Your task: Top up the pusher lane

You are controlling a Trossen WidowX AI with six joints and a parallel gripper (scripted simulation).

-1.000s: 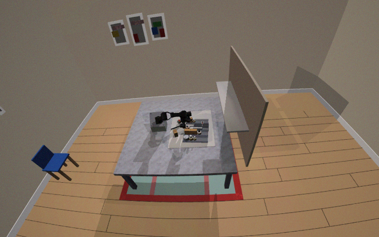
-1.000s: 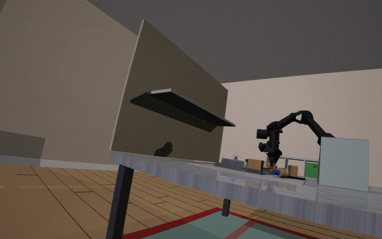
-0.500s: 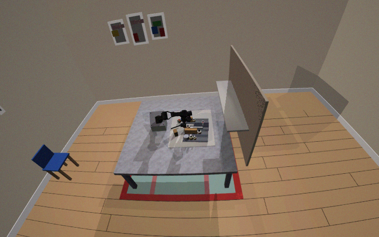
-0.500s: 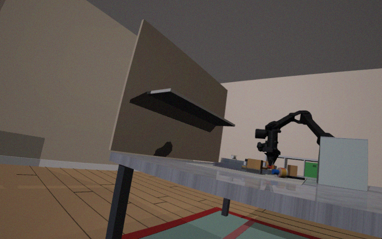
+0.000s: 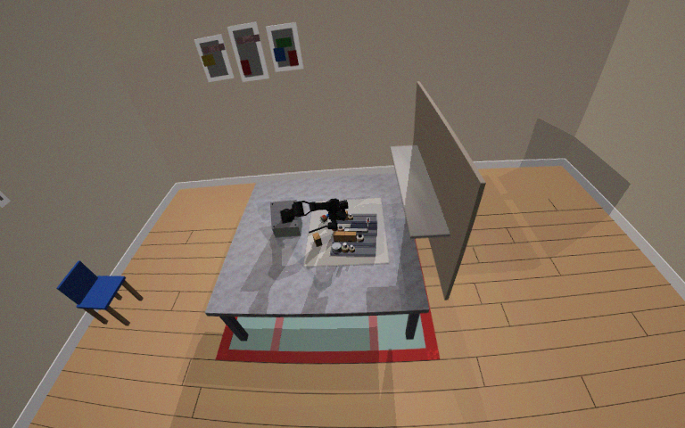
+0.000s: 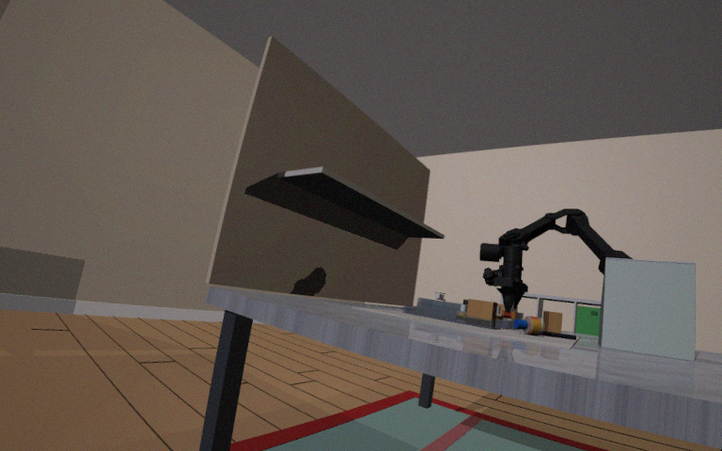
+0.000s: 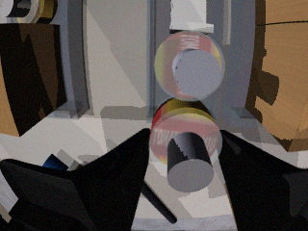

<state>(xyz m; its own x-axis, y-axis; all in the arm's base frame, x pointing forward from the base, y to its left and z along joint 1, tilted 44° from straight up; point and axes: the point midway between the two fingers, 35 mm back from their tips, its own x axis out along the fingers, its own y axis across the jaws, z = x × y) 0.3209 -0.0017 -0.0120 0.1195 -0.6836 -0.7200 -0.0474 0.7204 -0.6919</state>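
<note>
My gripper tip is now 13 cm past the thin black rod, 4 cm above it and 2 cm to the right of it. Also, from my gripper tip: brown box 11 cm to the right, 10 cm behind, 1 cm below; then shelf 52 cm ahead, 32 cm above, 9 cm to the left.
</note>
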